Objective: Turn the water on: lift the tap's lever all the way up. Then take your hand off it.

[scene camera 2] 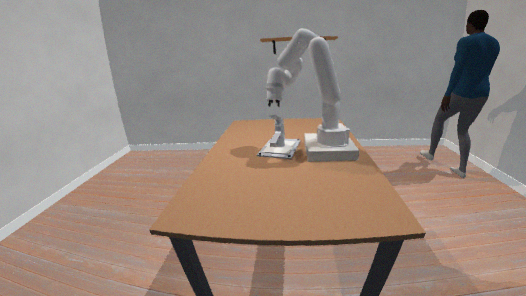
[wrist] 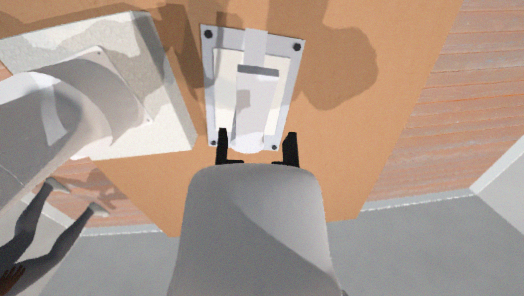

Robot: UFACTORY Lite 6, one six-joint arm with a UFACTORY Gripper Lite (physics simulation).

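Where they show: end effector, tool point: (scene camera 2: 273,104) (wrist: 256,150); arm's base, origin of the base link: (scene camera 2: 329,142) (wrist: 101,98).
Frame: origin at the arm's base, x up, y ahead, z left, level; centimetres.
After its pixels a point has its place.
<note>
The grey tap (scene camera 2: 280,127) @[x 6.8, y 22.9, z -7.0 cm] stands upright on its plate (scene camera 2: 270,154) @[x -4.3, y 28.9, z -0.5 cm] (wrist: 225,35) @[x -4.3, y 22.9, z 2.6 cm]. Its spout (scene camera 2: 275,139) @[x 3.2, y 26.2, z -0.3 cm] (wrist: 255,42) @[x 2.9, y 27.3, z 1.1 cm] points out over the plate. The lever (scene camera 2: 275,118) @[x 12.5, y 25.5, z -3.3 cm] (wrist: 256,95) @[x 14.3, y 26.4, z -1.5 cm] on top of the tap is tilted upward, its free end raised; its exact angle is hard to tell at this size. My gripper (scene camera 2: 273,104) @[x 19.3, y 25.9, z -3.0 cm] (wrist: 257,131) @[x 19.3, y 25.9, z -3.0 cm] is open and empty. It hangs above the lever, with a gap showing between the fingertips and the lever in the scene view.
The arm's pale base block (scene camera 2: 332,152) @[x -0.8, y 1.9, z 10.2 cm] (wrist: 172,110) @[x 0.0, y 10.4, z -5.4 cm] stands on the table (scene camera 2: 285,200) @[x -5.1, y 26.5, z 35.4 cm] (wrist: 340,150) @[x -5.1, y 43.0, z -28.9 cm] close beside the tap's plate. A wall shelf (scene camera 2: 328,38) is behind the arm. A person in a blue top (scene camera 2: 477,65) stands on the floor to the right of the table.
</note>
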